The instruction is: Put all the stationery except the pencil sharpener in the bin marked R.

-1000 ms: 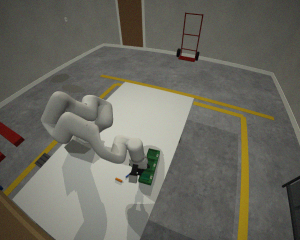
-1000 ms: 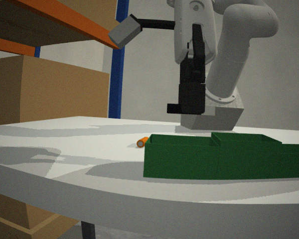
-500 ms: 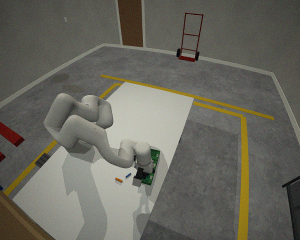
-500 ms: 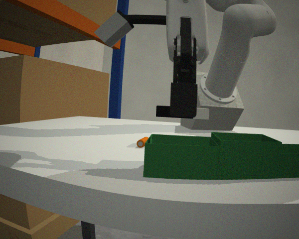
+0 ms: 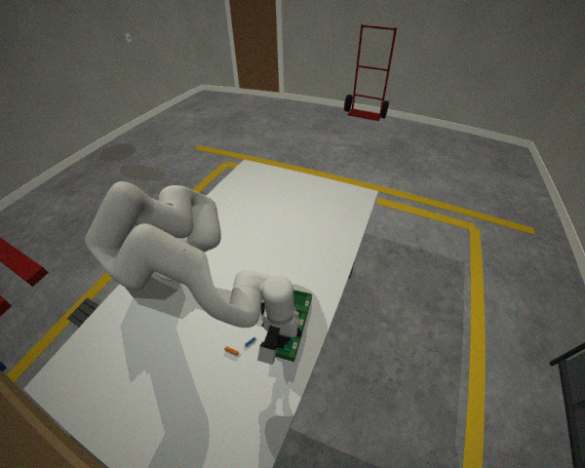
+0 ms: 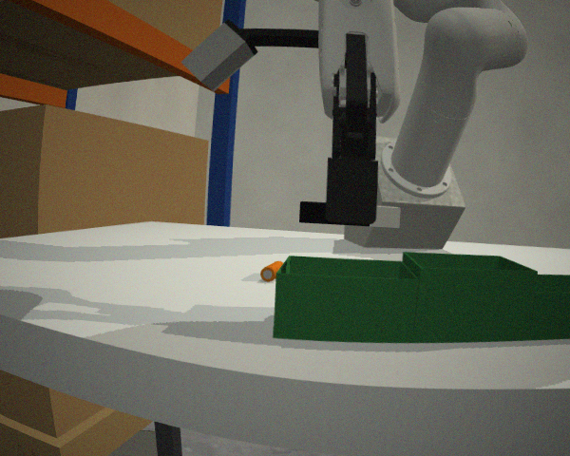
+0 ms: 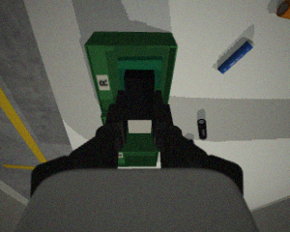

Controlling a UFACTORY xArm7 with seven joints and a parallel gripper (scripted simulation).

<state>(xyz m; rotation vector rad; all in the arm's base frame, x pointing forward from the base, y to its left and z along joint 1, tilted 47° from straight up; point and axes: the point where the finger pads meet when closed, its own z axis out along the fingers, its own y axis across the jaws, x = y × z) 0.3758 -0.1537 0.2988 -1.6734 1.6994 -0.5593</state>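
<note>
Now: hand 80 mm above the small green block. Round my hand: black cylinder (120 mm behind, 110 mm to the left, 80 mm below); then blue cylinder (110 mm behind, 30 mm to the right, 80 mm below); then black block (10 mm to the left, 20 mm below).
</note>
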